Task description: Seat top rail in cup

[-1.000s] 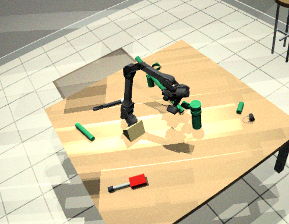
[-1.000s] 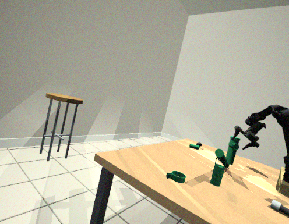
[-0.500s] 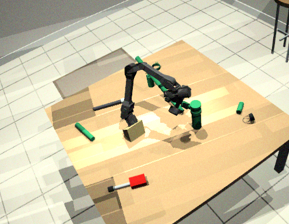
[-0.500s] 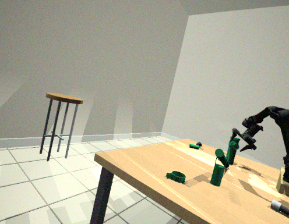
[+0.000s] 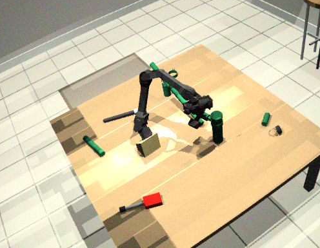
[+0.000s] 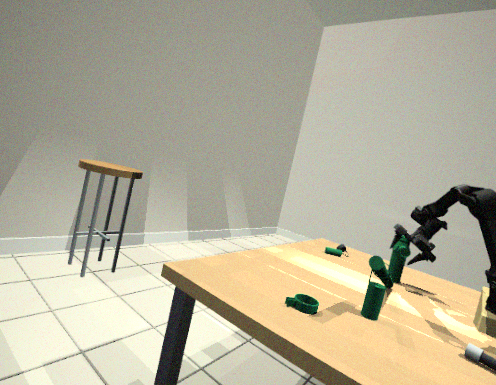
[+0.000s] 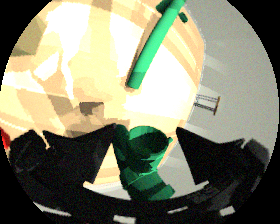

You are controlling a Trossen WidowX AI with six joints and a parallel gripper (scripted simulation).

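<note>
Right now the rail-end cup is 3 cm to the right of my gripper tip, 2 cm above it and 1 cm behind it. Also, from my gripper tip: short green piece (33 cm ahead, 12 cm to the right, 11 cm below); small black clip (31 cm ahead, 23 cm to the right, 11 cm below); small green line post (43 cm to the left, 6 cm behind, 2 cm below).
</note>
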